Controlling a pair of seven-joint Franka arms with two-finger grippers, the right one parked.
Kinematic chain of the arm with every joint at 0, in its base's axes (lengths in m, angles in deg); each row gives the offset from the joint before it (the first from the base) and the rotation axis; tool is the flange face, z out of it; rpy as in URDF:
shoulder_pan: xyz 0 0 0.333 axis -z
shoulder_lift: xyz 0 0 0 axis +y
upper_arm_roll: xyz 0 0 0.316 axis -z
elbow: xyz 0.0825 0 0 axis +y
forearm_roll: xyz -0.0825 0 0.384 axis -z
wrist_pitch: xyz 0 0 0 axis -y
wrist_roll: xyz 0.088 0 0 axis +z
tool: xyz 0 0 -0.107 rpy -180 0 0
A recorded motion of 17 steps. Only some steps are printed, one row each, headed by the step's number.
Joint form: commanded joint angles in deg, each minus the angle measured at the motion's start. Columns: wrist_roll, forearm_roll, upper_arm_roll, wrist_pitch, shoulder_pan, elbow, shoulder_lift.
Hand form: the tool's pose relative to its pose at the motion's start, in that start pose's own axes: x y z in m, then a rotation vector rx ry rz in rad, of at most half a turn. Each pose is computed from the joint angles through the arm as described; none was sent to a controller.
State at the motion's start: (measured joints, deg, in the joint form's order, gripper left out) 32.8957 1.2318 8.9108 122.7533 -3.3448 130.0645 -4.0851
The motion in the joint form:
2: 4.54 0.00 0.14 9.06 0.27 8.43 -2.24
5: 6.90 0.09 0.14 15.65 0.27 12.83 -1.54
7: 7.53 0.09 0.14 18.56 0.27 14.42 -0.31
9: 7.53 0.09 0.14 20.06 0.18 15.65 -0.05
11: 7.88 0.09 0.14 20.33 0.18 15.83 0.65
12: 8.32 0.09 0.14 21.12 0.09 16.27 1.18
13: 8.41 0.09 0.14 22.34 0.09 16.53 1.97
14: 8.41 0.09 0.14 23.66 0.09 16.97 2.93
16: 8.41 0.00 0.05 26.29 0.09 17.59 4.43
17: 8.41 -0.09 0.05 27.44 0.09 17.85 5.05
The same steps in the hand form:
2: -0.0216 -0.0117 0.0332 -0.0221 0.0452 -0.0747
5: -0.0299 -0.0184 0.0615 -0.0400 0.0648 -0.1180
7: -0.0326 -0.0206 0.0781 -0.0434 0.0645 -0.1294
9: -0.0358 -0.0238 0.0866 -0.0438 0.0645 -0.1313
11: -0.0364 -0.0242 0.0929 -0.0390 0.0550 -0.1375
12: -0.0371 -0.0256 0.0988 -0.0383 0.0517 -0.1469
13: -0.0369 -0.0255 0.1048 -0.0417 0.0530 -0.1485
14: -0.0376 -0.0260 0.1131 -0.0427 0.0507 -0.1487
16: -0.0376 -0.0267 0.1246 -0.0503 0.0565 -0.1494
17: -0.0378 -0.0267 0.1293 -0.0537 0.0600 -0.1482

